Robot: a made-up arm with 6 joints.
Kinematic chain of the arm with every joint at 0, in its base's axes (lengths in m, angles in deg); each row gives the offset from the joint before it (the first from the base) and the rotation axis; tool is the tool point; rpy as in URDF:
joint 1: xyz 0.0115 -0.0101 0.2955 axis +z
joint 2: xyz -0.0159 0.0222 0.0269 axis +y
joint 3: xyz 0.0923 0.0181 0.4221 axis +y
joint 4: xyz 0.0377 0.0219 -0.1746 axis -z
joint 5: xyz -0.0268 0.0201 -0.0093 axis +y
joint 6: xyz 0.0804 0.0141 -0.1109 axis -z
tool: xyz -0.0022 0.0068 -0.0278 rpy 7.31 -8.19 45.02
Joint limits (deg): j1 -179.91..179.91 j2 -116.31..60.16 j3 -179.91..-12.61 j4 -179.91..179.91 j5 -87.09..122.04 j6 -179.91..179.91
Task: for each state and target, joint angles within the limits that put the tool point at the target. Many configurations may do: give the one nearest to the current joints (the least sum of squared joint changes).
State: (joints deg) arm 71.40 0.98 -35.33 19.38 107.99 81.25
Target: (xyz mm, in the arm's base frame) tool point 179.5 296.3 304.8
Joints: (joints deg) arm 38.92 36.59 -60.22 12.49 85.40 82.04
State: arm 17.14 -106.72 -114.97 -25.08 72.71 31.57
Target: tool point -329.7 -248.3 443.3
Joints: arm 31.32 -116.31 -94.72 -39.70 120.95 29.68
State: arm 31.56 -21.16 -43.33 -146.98 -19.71 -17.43
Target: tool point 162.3 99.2 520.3
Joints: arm 16.63 -12.42 -37.29 -154.58 -15.01 -17.19
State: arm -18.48 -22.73 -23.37 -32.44 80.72 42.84
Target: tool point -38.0 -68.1 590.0
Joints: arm -22.90 -48.20 -41.88 -61.20 98.50 42.71
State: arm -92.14 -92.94 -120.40 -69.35 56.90 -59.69
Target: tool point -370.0 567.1 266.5
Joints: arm -65.08 -116.31 -144.48 -86.54 91.53 -60.76
